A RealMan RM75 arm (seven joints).
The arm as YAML. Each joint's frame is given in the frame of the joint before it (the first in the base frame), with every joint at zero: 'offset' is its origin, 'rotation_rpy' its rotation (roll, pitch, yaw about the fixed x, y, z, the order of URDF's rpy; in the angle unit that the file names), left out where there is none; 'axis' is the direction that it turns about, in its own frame. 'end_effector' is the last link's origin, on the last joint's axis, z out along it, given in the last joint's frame.
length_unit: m
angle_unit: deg
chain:
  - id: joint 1
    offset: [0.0, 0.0, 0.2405]
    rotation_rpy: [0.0, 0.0, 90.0]
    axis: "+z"
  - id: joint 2
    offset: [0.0, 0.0, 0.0]
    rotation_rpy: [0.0, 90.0, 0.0]
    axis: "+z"
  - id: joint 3
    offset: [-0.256, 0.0, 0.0]
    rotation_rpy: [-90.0, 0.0, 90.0]
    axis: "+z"
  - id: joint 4
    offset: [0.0, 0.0, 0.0]
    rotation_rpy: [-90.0, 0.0, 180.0]
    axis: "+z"
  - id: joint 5
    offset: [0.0, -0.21, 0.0]
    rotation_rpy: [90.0, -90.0, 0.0]
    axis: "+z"
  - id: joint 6
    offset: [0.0, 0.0, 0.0]
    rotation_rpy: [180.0, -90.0, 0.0]
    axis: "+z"
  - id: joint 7
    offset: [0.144, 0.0, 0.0]
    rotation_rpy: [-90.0, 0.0, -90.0]
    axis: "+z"
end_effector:
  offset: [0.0, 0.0, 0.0]
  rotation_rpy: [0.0, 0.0, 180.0]
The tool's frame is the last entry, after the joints.
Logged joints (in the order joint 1, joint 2, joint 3, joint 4, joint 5, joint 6, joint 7), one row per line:
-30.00 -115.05 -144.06 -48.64 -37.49 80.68 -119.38
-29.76 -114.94 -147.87 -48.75 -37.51 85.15 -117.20
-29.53 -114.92 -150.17 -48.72 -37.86 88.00 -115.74
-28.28 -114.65 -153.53 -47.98 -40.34 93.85 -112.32
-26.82 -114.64 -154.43 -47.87 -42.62 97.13 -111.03
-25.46 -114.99 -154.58 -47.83 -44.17 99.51 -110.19
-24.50 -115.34 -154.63 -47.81 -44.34 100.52 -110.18
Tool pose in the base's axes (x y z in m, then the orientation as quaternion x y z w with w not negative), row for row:
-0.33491 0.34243 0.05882 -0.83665 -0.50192 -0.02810 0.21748
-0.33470 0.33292 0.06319 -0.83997 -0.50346 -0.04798 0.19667
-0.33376 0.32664 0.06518 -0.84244 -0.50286 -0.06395 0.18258
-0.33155 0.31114 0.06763 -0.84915 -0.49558 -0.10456 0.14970
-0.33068 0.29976 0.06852 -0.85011 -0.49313 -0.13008 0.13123
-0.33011 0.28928 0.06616 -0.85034 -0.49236 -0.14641 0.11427
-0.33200 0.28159 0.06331 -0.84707 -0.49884 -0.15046 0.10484
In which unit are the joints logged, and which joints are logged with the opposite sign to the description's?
The joints are logged in degrees. Opposite sign: none.
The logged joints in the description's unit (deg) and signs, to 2 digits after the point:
-30.00 -115.05 -144.06 -48.64 -37.49 80.68 -119.38
-29.76 -114.94 -147.87 -48.75 -37.51 85.15 -117.20
-29.53 -114.92 -150.17 -48.72 -37.86 88.00 -115.74
-28.28 -114.65 -153.53 -47.98 -40.34 93.85 -112.32
-26.82 -114.64 -154.43 -47.87 -42.62 97.13 -111.03
-25.46 -114.99 -154.58 -47.83 -44.17 99.51 -110.19
-24.50 -115.34 -154.63 -47.81 -44.34 100.52 -110.18

